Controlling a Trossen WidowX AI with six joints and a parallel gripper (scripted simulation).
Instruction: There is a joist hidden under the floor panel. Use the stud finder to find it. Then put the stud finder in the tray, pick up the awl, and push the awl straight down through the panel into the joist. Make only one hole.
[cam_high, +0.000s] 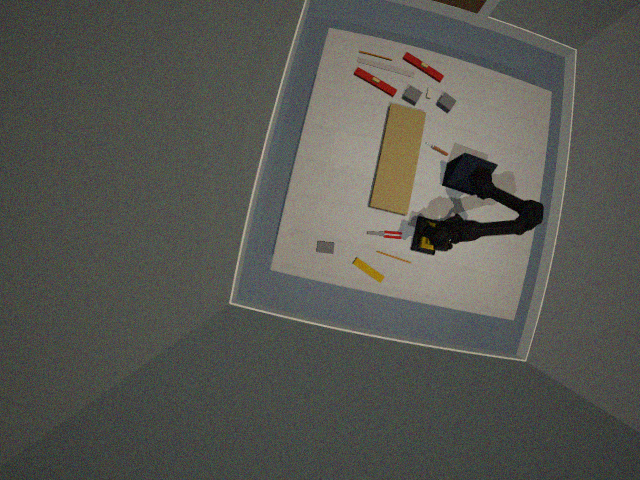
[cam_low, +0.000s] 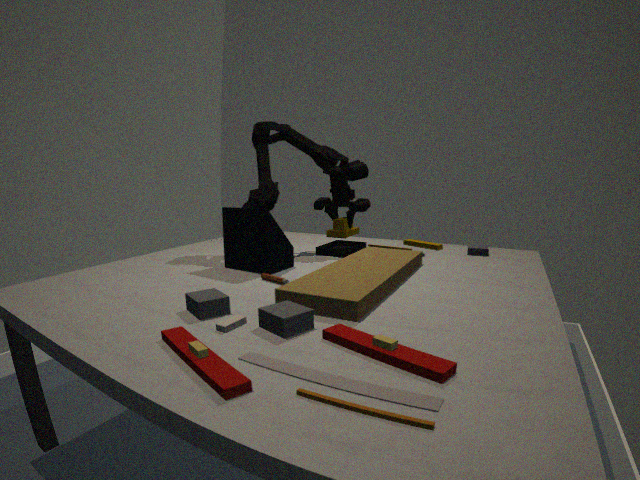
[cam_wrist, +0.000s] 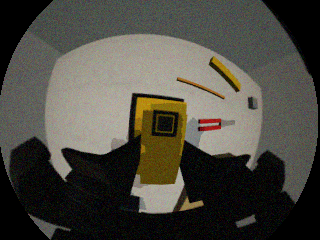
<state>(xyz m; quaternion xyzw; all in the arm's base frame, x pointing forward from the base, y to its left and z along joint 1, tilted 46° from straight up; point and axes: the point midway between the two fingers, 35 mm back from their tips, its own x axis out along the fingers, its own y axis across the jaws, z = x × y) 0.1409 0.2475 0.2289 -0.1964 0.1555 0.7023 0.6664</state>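
My gripper tip is now 10 mm to the left of the black tray and 70 mm above it. Also, from my gripper tip: awl: 60 mm ahead, 440 mm to the right, 80 mm below; yellow stud finder: 10 mm to the left, 20 mm above; yellow bar: 220 mm ahead, 230 mm to the left, 70 mm below.
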